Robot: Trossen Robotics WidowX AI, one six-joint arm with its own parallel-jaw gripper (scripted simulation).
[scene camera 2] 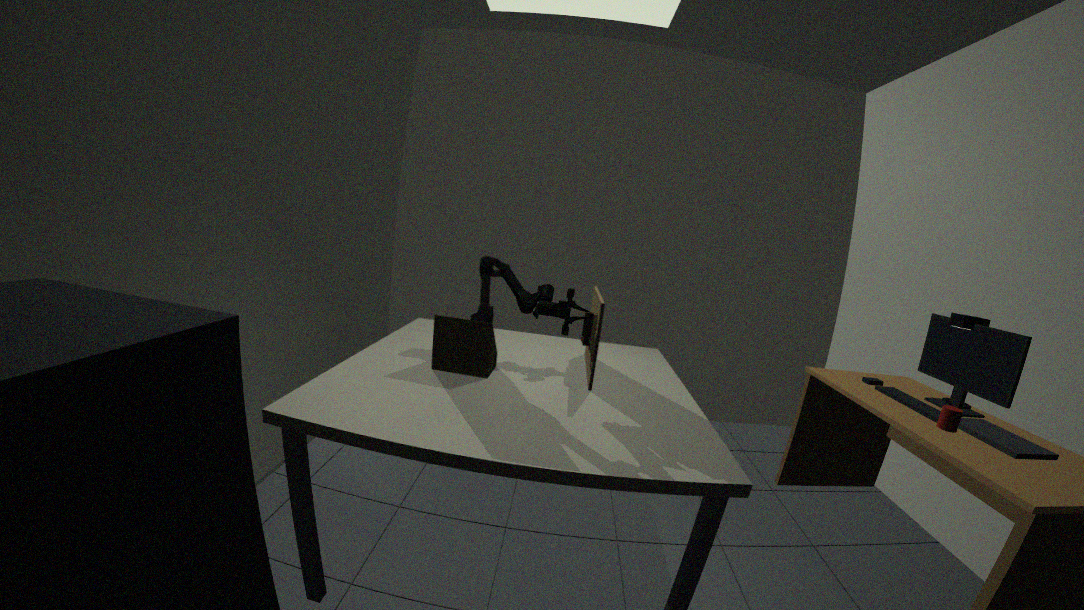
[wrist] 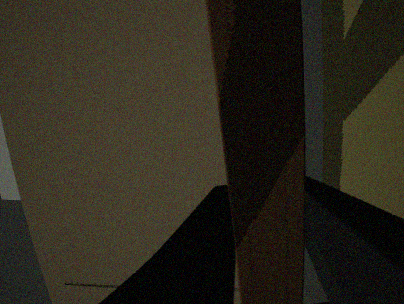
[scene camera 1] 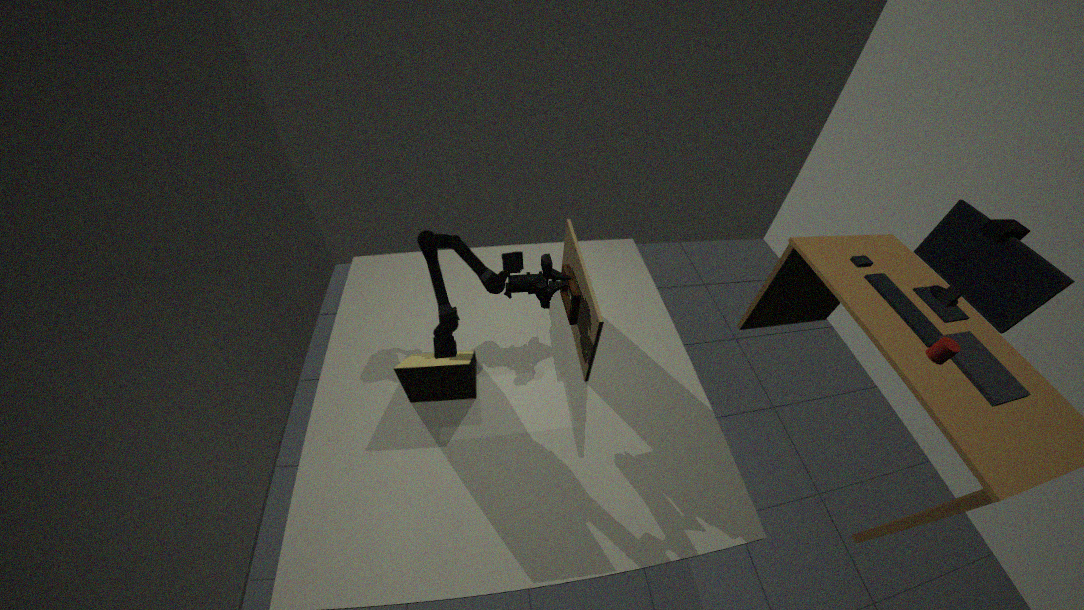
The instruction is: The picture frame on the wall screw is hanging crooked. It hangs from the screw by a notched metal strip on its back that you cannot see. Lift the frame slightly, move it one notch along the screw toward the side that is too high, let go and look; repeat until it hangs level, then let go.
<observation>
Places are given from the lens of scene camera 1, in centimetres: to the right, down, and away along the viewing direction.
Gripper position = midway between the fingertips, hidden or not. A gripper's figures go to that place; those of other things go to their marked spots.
my gripper (scene camera 1: 571, 280): 10, -8, 124
picture frame (scene camera 1: 570, 295): 10, -3, 131
</observation>
